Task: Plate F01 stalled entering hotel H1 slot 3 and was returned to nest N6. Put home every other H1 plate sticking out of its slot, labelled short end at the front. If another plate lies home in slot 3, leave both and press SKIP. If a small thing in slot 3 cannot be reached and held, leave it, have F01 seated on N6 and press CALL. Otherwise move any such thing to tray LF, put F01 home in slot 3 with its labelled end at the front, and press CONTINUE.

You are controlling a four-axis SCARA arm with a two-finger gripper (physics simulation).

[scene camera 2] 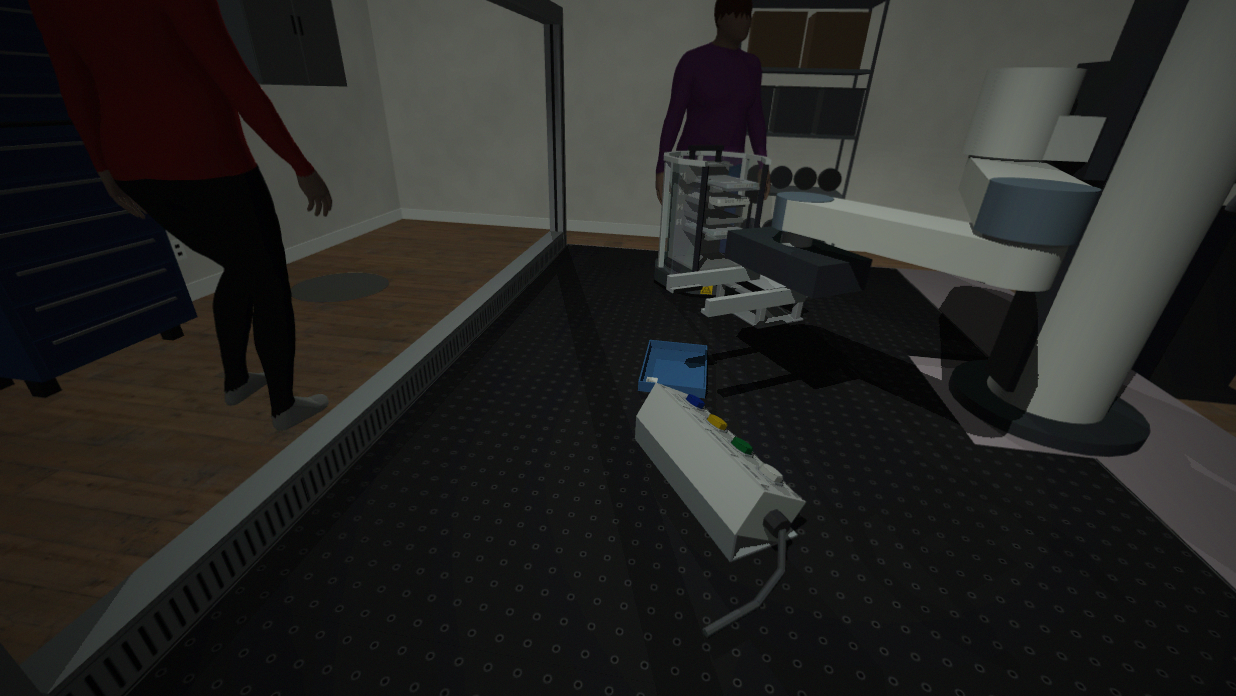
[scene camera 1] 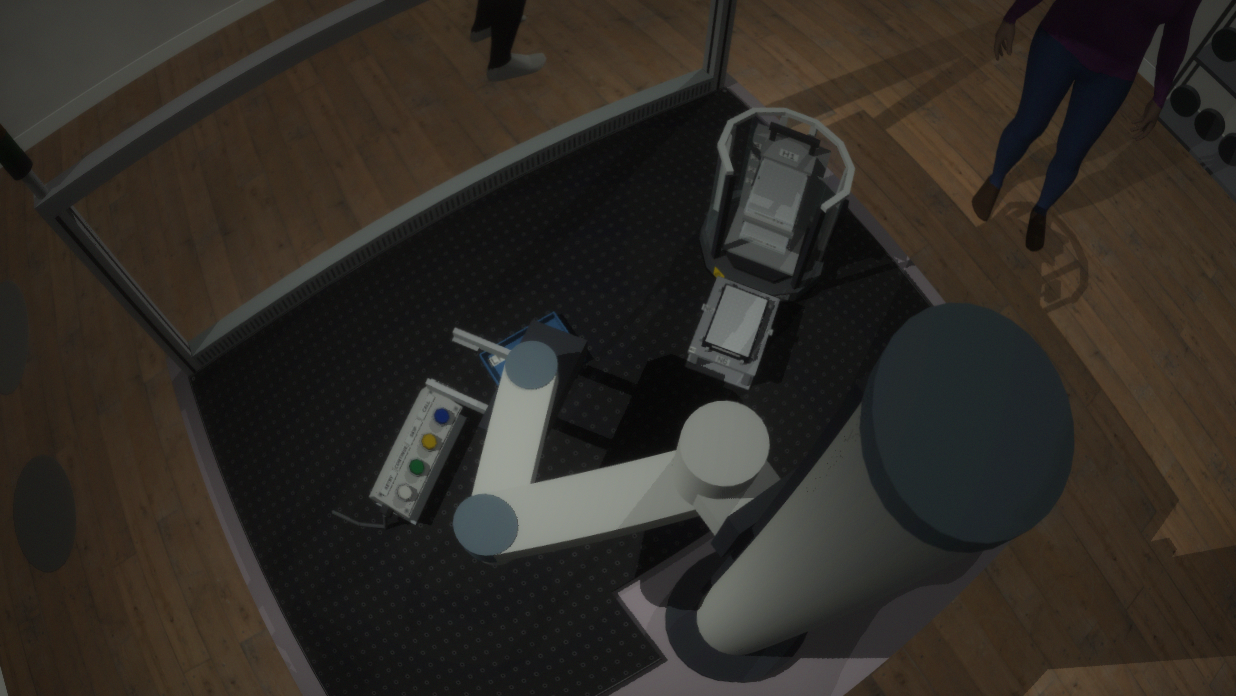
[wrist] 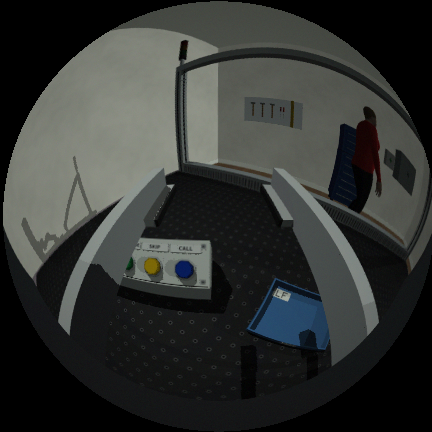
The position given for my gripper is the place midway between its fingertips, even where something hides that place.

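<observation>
I can see my gripper (scene camera 2: 686,294), and the wrist view shows it to me as well (wrist: 218,176). There is also a plate (scene camera 1: 736,322), which scene camera 1 shows me. In the wrist view the plate is out of frame.
</observation>
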